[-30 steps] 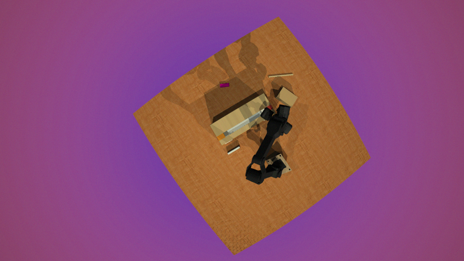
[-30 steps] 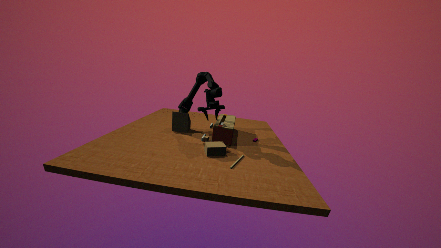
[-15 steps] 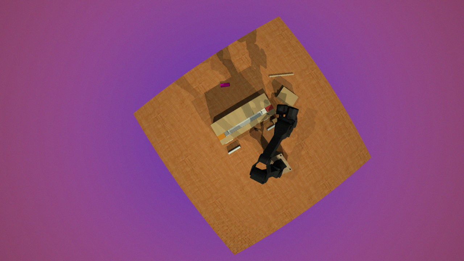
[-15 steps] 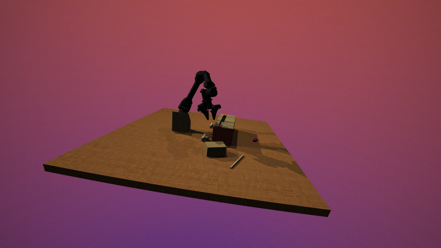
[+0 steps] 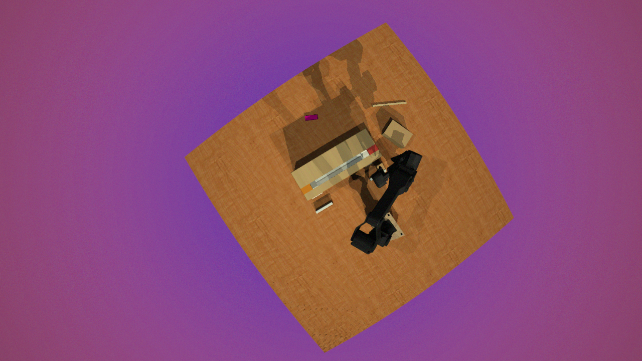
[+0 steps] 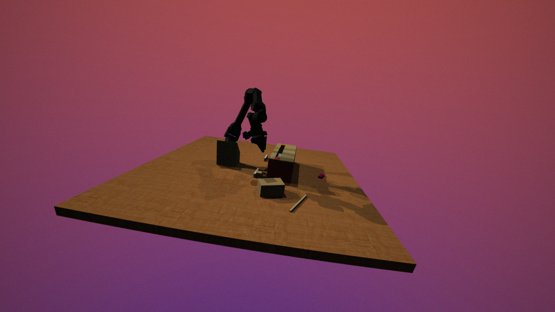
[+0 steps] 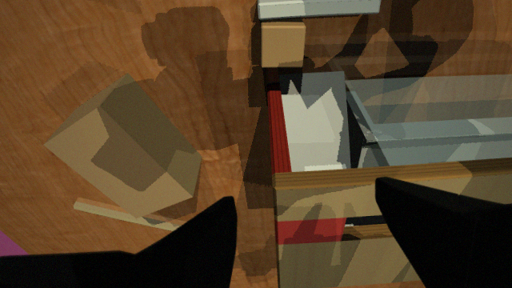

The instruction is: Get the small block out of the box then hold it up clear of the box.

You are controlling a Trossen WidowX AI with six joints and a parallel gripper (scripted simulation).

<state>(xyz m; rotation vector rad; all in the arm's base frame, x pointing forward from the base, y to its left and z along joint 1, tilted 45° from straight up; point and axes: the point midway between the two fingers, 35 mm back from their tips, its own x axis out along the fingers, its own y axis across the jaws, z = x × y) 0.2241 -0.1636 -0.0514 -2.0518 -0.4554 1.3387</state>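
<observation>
The brownish block lies 1 cm behind my gripper tip and 15 cm below it. The rest, counted from my gripper tip: box 8 cm ahead, 17 cm to the left, 10 cm below.
</observation>
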